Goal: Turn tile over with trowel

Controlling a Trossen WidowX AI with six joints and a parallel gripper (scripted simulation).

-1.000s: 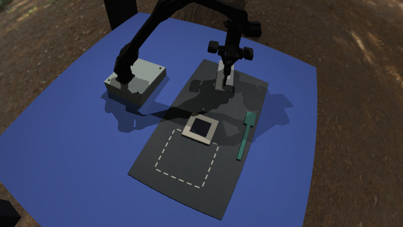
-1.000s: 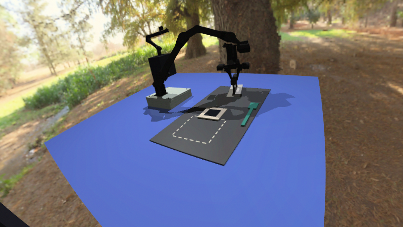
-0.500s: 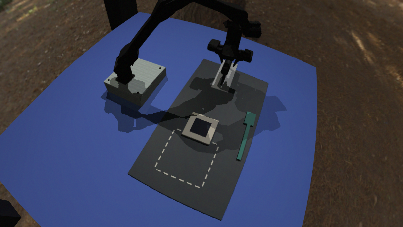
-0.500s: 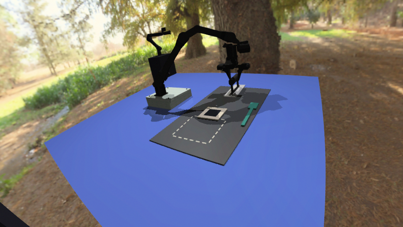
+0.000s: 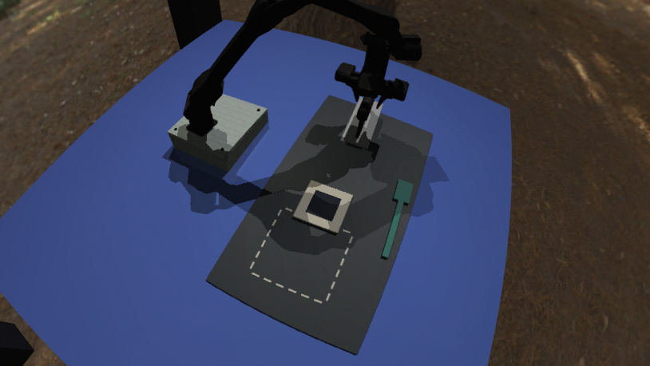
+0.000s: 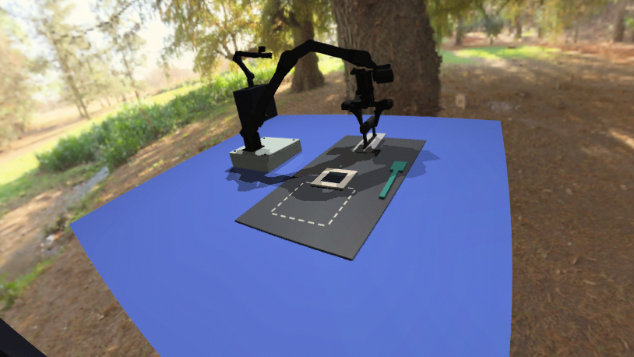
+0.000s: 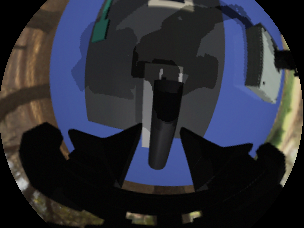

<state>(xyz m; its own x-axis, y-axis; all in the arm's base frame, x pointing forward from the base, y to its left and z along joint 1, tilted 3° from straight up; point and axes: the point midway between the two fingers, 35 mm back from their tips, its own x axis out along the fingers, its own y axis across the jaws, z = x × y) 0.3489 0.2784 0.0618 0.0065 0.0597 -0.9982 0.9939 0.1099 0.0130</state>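
My gripper tip is now 50 mm short of the dark mat, 260 mm to the left of it and 80 mm above it. From my gripper tip the other things lie so: green trowel (190 mm ahead, 230 mm to the right, 60 mm below); then tile (30 mm ahead, 310 mm to the right, 60 mm below).
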